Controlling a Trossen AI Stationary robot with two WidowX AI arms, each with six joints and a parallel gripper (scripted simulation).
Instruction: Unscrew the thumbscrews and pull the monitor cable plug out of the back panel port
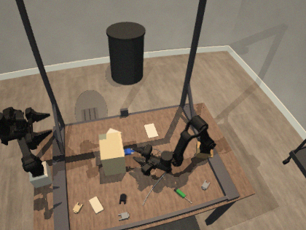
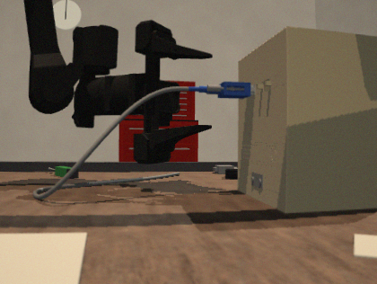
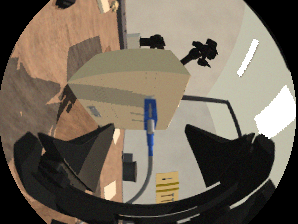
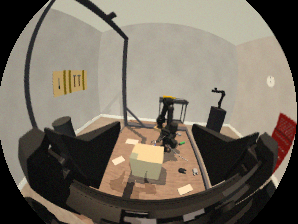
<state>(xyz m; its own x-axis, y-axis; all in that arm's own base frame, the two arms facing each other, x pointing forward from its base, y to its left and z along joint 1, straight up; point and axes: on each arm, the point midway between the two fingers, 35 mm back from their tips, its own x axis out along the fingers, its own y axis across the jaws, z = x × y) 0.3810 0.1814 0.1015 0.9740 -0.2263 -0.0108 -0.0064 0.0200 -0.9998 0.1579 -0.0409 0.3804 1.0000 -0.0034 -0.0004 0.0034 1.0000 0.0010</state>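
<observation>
My left gripper is now 50 mm to the left of the blue plug and 30 mm past it. Also, from my left hand: back panel 80 mm to the right, 60 mm behind, 40 mm below; beige box 140 mm to the right, 60 mm behind, 40 mm below.
</observation>
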